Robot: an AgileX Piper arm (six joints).
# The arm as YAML. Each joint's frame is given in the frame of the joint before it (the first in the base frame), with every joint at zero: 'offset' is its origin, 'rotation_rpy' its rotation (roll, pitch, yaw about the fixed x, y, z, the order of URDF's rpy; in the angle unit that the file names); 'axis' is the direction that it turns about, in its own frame. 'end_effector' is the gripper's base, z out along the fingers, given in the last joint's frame.
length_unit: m
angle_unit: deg
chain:
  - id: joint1
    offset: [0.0, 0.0, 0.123]
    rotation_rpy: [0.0, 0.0, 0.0]
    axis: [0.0, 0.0, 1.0]
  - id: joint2
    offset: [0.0, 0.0, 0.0]
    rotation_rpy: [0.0, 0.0, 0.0]
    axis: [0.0, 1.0, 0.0]
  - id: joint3
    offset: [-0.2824, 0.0, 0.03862]
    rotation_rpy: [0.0, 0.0, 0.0]
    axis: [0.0, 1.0, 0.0]
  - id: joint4
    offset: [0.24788, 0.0, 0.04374]
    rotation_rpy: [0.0, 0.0, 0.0]
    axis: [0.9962, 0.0, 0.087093]
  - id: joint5
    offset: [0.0, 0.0, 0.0]
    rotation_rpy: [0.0, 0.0, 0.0]
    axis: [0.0, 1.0, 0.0]
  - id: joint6
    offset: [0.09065, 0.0, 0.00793]
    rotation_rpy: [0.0, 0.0, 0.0]
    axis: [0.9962, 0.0, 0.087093]
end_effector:
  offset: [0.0, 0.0, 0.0]
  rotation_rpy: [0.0, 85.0, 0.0]
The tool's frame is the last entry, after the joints.
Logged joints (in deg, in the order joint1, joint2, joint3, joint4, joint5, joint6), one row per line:
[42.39, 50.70, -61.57, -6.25, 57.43, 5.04]
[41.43, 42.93, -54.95, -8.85, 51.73, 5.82]
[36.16, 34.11, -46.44, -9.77, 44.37, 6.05]
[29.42, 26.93, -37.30, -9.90, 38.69, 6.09]
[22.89, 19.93, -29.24, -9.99, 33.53, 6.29]
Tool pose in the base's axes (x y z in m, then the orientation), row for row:
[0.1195, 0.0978, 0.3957, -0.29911, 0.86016, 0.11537, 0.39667]
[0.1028, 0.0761, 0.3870, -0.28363, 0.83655, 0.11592, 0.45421]
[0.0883, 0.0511, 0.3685, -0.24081, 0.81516, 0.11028, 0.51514]
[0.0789, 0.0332, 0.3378, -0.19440, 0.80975, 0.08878, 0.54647]
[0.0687, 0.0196, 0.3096, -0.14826, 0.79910, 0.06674, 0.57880]
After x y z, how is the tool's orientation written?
As a quaternion, x y z w.
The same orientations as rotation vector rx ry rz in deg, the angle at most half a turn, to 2 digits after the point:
[-43.42, 124.87, 16.75]
[-40.10, 118.29, 16.39]
[-33.15, 112.21, 15.18]
[-26.40, 109.98, 12.06]
[-19.87, 107.07, 8.94]

